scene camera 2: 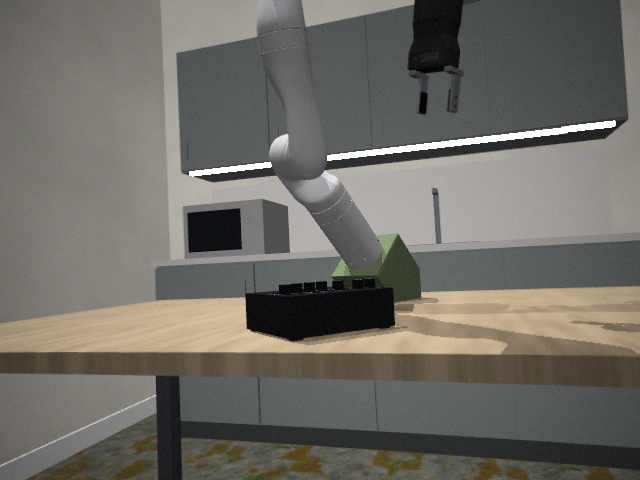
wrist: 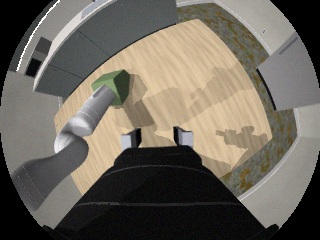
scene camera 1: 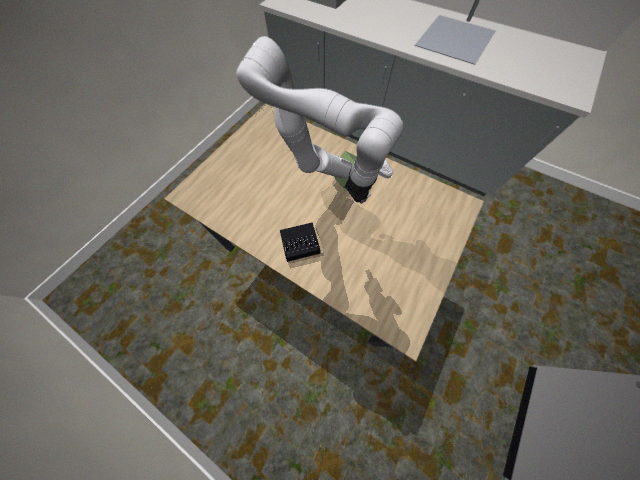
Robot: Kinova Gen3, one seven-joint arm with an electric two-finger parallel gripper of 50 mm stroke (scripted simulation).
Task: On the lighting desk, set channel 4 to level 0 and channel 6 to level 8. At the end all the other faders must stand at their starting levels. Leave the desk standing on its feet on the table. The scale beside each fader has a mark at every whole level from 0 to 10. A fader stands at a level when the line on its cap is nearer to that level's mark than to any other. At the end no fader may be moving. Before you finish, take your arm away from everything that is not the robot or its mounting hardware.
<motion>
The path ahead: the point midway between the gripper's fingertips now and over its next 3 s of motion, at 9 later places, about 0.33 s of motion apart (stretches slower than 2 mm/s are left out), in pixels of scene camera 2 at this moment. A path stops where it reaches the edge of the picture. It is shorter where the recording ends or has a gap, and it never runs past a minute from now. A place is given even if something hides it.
My gripper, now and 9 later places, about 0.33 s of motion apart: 436,112; 429,112; 423,112; 416,114; 407,116; 404,116; 395,119; 387,122; 382,124; 375,128
</motion>
